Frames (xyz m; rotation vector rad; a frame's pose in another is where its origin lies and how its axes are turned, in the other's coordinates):
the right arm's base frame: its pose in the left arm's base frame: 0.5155 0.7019 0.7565 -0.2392 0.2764 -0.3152
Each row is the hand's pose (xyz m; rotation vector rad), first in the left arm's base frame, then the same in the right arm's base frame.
Working: the left arm's base frame: its pose in the right arm's base frame: -0.0625 -0.5812 -0.9945 0.2392 -0.2764 0.3152

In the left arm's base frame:
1: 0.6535 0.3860 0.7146 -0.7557 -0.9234 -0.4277
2: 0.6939 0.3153 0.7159 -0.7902 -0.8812 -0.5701
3: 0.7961 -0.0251 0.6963 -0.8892 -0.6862 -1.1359
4: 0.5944 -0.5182 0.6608 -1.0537 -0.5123 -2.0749
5: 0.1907 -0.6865 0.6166 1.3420 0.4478 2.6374
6: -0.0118 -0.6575 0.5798 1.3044 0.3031 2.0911
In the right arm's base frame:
1: 0.2417 -0.2429 -0.0565 -0.3280 -1.2041 -0.3602
2: 0.3020 -0.2976 -0.0563 -0.3492 -1.1422 -0.4991
3: 0.5141 -0.5788 -0.1075 -0.4065 -0.8620 -1.0374
4: 0.5034 -1.0790 -0.2941 -0.5138 -0.5133 -1.9467
5: 0.2010 -1.3316 -0.4891 -0.8864 -0.2973 -2.7939
6: 0.0147 -1.3496 -0.5794 1.1338 0.1471 2.6079

